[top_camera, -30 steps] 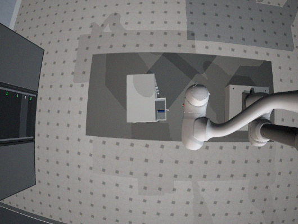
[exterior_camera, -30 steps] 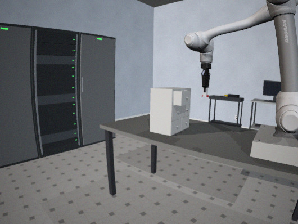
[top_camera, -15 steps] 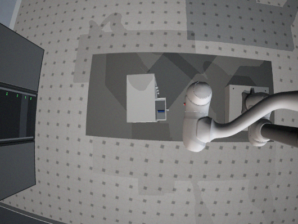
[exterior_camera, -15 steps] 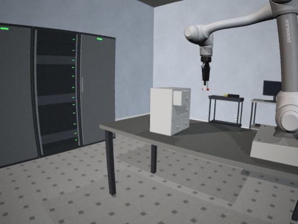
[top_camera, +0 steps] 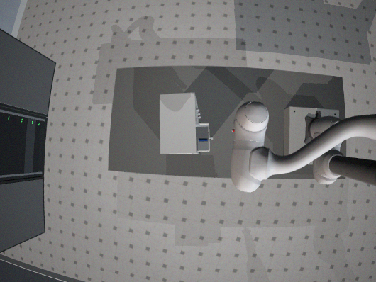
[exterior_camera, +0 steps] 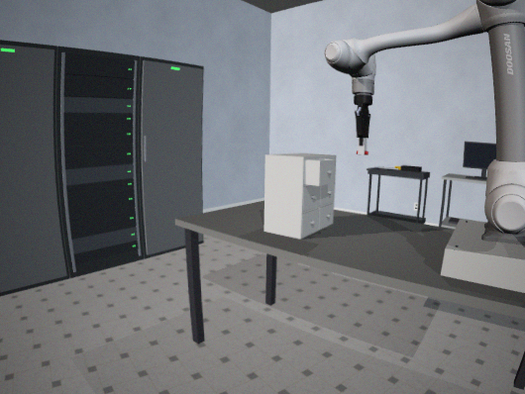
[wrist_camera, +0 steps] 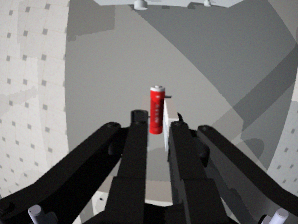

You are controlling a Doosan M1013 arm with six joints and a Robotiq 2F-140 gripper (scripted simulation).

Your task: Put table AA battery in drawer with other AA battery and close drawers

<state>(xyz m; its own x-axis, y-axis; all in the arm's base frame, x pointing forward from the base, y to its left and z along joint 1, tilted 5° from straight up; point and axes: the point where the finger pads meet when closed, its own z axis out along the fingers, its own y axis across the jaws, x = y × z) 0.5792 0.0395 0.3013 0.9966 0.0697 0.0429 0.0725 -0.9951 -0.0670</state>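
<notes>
Now: the red AA battery 3 cm below my hand. From my hand the other things lie so: small blue thing: 17 cm ahead, 5 cm to the left, 15 cm below.
</notes>
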